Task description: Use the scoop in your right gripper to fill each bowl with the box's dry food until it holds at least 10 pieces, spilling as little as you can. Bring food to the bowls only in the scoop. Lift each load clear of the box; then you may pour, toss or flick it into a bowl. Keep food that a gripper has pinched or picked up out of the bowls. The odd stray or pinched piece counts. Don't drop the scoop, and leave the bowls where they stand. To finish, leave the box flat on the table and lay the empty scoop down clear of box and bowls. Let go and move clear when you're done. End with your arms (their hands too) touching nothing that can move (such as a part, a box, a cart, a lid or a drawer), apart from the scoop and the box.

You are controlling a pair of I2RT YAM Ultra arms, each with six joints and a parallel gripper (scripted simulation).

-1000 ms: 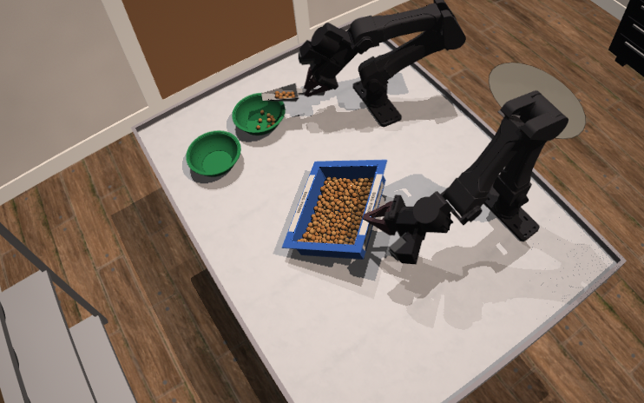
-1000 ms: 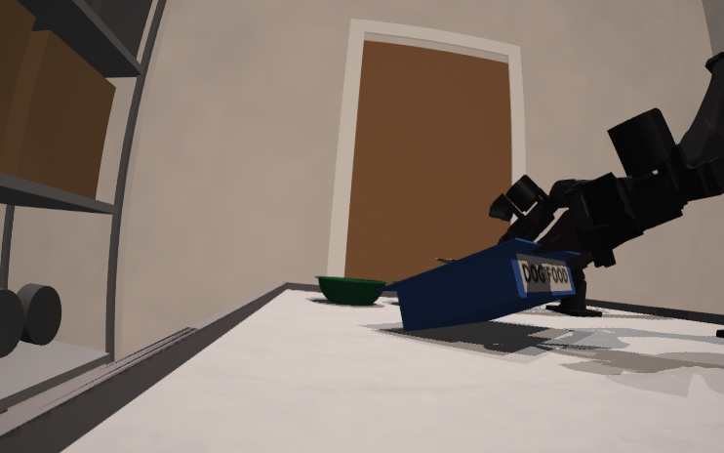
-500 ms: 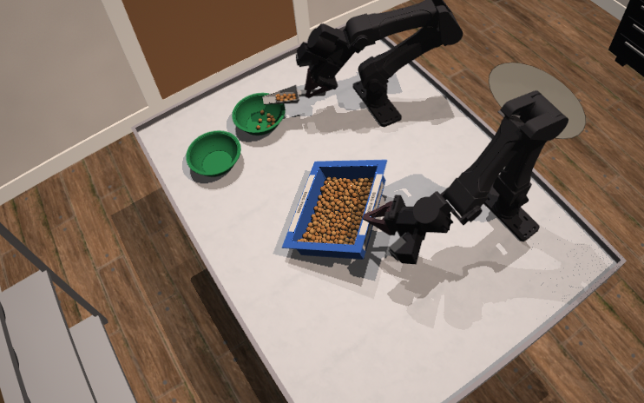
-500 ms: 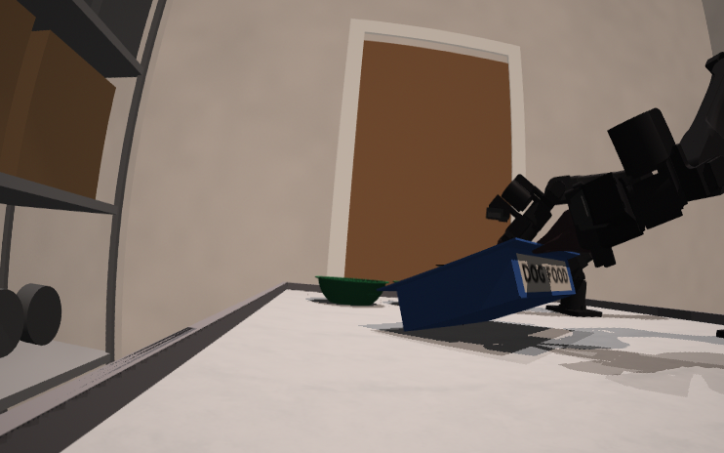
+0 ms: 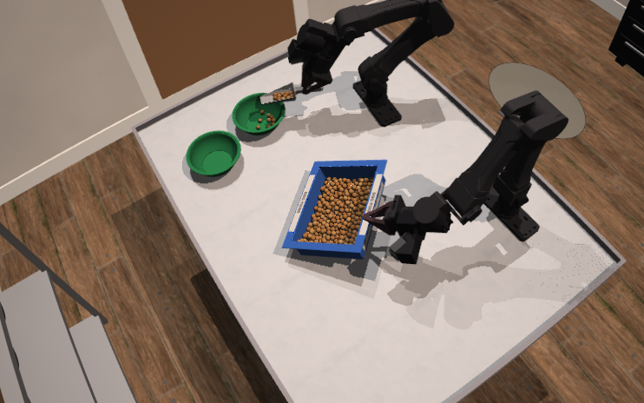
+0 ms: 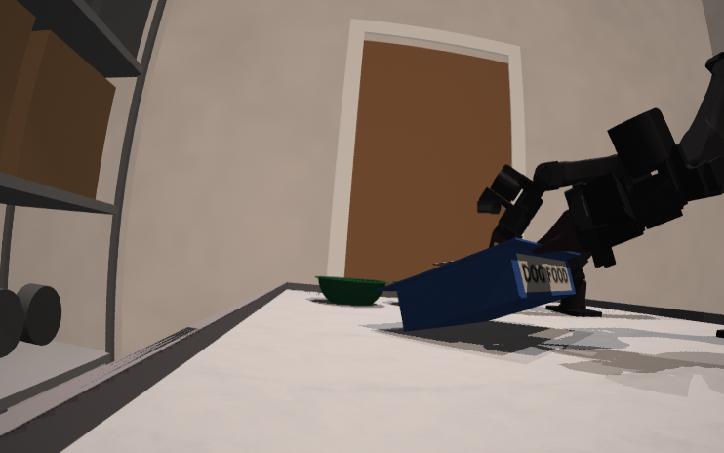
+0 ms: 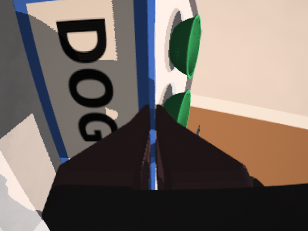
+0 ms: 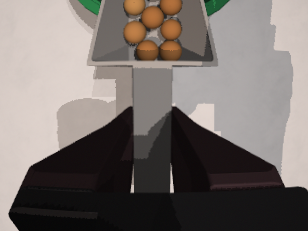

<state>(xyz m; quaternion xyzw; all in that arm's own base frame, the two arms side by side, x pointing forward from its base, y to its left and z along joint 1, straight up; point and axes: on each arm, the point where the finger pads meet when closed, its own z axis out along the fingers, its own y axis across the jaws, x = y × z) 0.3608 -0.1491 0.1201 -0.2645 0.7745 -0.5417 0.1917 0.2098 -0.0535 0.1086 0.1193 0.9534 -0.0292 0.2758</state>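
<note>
My right hand is 40 mm short of the grey scoop, 20 mm to the left of it and 10 mm above it.
</note>
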